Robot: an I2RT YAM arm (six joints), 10 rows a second.
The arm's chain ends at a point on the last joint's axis. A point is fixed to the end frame.
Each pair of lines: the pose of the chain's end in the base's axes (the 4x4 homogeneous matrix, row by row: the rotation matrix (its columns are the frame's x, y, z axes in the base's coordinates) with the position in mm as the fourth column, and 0 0 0 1 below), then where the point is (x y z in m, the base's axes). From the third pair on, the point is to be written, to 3 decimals.
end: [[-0.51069 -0.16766 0.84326 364.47], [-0.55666 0.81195 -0.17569 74.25], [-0.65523 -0.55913 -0.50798 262.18], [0 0 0 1]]
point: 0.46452 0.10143 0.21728
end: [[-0.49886 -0.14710 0.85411 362.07], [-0.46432 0.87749 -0.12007 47.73], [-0.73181 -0.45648 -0.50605 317.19], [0 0 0 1]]
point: 0.46342 0.07920 0.27842
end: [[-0.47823 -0.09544 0.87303 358.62], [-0.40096 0.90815 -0.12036 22.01], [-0.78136 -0.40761 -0.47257 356.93], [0 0 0 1]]
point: 0.463 0.052 0.325
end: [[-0.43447 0.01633 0.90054 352.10], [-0.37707 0.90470 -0.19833 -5.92], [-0.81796 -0.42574 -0.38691 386.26], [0 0 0 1]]
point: 0.461 0.015 0.364
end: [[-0.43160 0.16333 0.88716 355.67], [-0.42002 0.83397 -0.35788 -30.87], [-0.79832 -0.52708 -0.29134 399.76], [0 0 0 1]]
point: 0.467 -0.027 0.383
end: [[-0.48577 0.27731 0.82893 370.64], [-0.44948 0.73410 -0.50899 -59.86], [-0.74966 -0.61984 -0.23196 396.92], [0 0 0 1]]
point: 0.482 -0.073 0.382
